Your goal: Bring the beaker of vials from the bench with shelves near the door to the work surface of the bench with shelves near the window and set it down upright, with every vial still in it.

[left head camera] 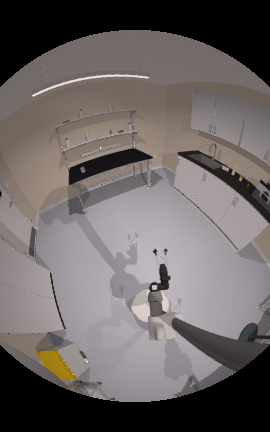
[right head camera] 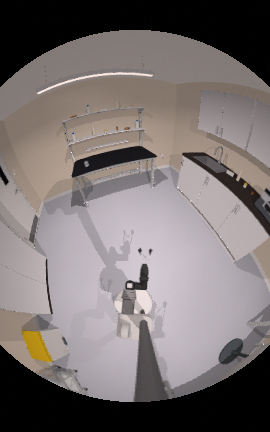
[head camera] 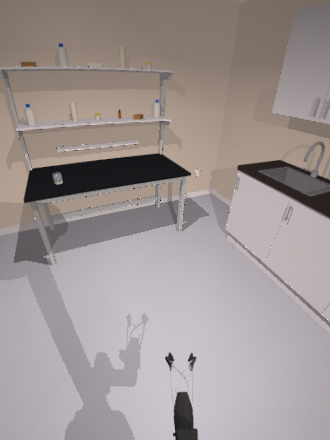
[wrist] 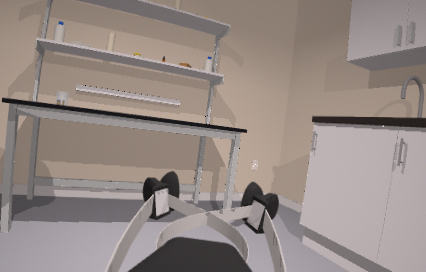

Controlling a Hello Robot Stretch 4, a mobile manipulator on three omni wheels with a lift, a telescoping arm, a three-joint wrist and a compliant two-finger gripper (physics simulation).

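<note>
A small clear beaker with pale contents (head camera: 58, 178) (left head camera: 83, 170) (right head camera: 86, 163) (wrist: 62, 98) stands near the left end of the black top of a bench with shelves (head camera: 120, 172) (left head camera: 115, 161) (right head camera: 120, 157) (wrist: 150, 119). The vials inside are too small to count. My gripper (head camera: 181, 361) (left head camera: 160, 251) (right head camera: 145, 251) (wrist: 211, 192) is open and empty, held over the floor well in front of this bench. The window and the bench near it do not show in the current views.
A counter (head camera: 250, 166) (left head camera: 185, 154) (right head camera: 188, 155) (wrist: 360, 121) with a sink and white cabinets runs along the right wall. A yellow-lidded bin (left head camera: 57, 364) (right head camera: 37, 346) and a stool (left head camera: 248, 332) (right head camera: 231, 351) stand near my base. A tall white cabinet (left head camera: 25, 295) (right head camera: 22, 280) stands at the left.
</note>
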